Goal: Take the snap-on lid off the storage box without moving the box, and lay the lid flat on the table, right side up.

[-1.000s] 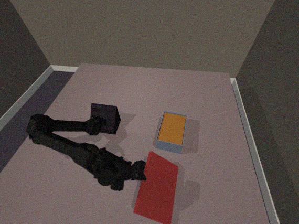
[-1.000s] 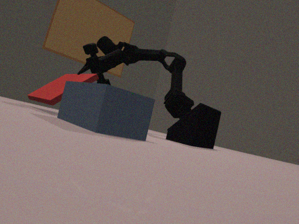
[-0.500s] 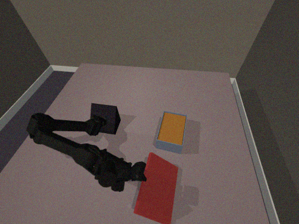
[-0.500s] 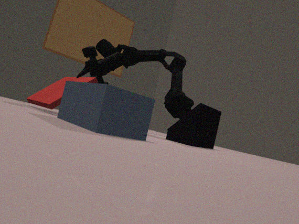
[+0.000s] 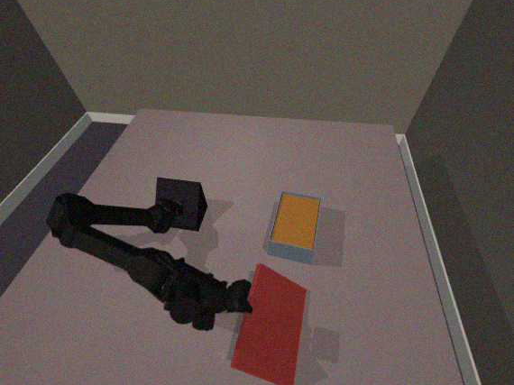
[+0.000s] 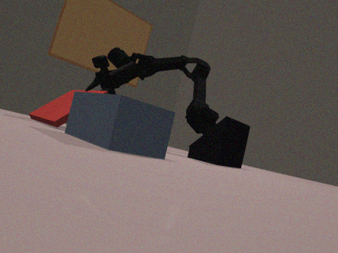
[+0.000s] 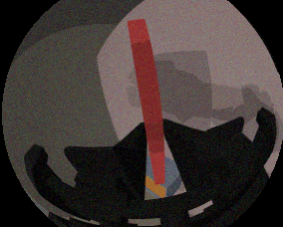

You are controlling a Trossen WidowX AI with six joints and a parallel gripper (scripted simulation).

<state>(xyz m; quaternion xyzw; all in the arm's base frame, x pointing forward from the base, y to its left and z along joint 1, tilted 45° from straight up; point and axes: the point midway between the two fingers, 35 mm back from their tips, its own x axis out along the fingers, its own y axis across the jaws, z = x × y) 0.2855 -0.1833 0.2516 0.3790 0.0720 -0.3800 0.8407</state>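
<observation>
Right now the red lid is 6 cm ahead of my gripper tip, 5 cm below it and 1 cm to the right of it. The rest, counted from my gripper tip: blue storage box: 29 cm to the left, 12 cm ahead, 7 cm below.
</observation>
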